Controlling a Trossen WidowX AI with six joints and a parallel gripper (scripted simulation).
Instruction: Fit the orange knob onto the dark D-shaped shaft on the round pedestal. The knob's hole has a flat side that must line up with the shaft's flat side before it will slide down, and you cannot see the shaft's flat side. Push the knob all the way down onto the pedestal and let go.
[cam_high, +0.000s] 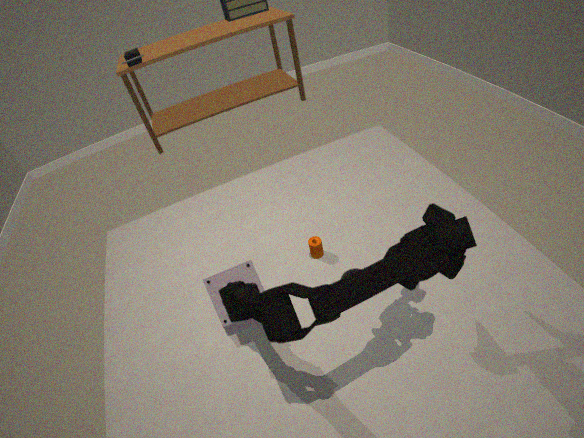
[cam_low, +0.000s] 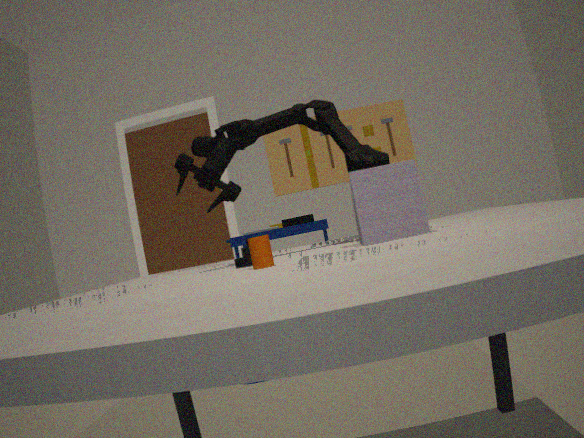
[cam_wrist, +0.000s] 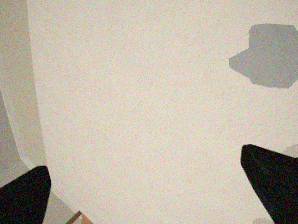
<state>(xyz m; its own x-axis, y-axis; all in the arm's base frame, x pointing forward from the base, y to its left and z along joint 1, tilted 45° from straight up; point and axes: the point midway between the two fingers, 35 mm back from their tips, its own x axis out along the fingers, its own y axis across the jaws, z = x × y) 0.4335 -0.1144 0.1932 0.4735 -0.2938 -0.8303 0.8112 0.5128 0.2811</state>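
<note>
Right now my gripper tip is 280 mm to the right of the orange knob, 160 mm past it and 150 mm above it. Round my gripper tip: round pedestal (150 mm below, 130 mm behind, 110 mm to the left).
</note>
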